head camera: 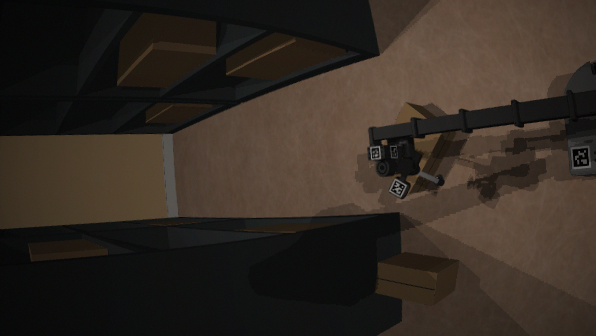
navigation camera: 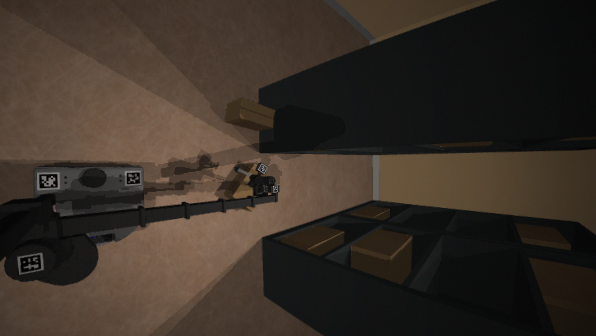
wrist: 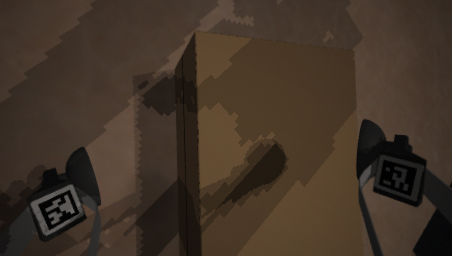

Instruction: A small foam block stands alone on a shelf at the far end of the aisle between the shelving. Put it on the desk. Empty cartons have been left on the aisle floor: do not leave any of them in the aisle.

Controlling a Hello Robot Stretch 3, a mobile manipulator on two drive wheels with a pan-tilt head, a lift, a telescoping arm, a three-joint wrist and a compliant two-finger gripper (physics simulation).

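Where they show: gripper, fingertip midpoint: (wrist: 225,154); robot's base, origin of the base link: (navigation camera: 94,177).
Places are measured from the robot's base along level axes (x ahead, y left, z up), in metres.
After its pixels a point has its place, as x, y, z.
A brown carton (head camera: 433,143) {-0.092, -0.661, 0.120} (navigation camera: 239,186) {-0.075, -0.668, 0.117} (wrist: 285,95) {-0.032, -0.812, 0.120} lies on the floor near the mouth of the aisle, turned at an angle in the head view. My gripper (head camera: 418,183) (navigation camera: 249,169) {-0.023, -0.724, 0.149} (wrist: 225,154) {-0.023, -0.724, 0.149} is open over it. In the wrist view, the right finger is by the carton's right edge and the left finger is over the floor, well left of the carton's left side. Another carton (head camera: 415,277) {0.338, -0.718, 0.180} (navigation camera: 250,114) {0.350, -0.704, 0.180} is by the near end of one shelving unit, outside the aisle. The foam block and the desk do not show.
Dark shelving (head camera: 200,295) {0.256, -0.897, 0.849} (navigation camera: 425,75) {0.396, -0.894, 1.055} flanks one side of the aisle and more shelving (head camera: 320,22) {-0.537, -0.917, 0.326} (navigation camera: 295,280) {-0.671, -0.921, 0.338} the other, with brown boxes in its compartments. A tan wall (head camera: 80,180) {-0.113, -2.774, 0.792} (navigation camera: 480,180) {-0.104, -2.772, 1.186} closes the far end. My base (head camera: 582,132) {-0.069, -0.117, 0.160} (navigation camera: 90,197) {-0.069, 0.014, 0.159} is outside the aisle, arm extended.
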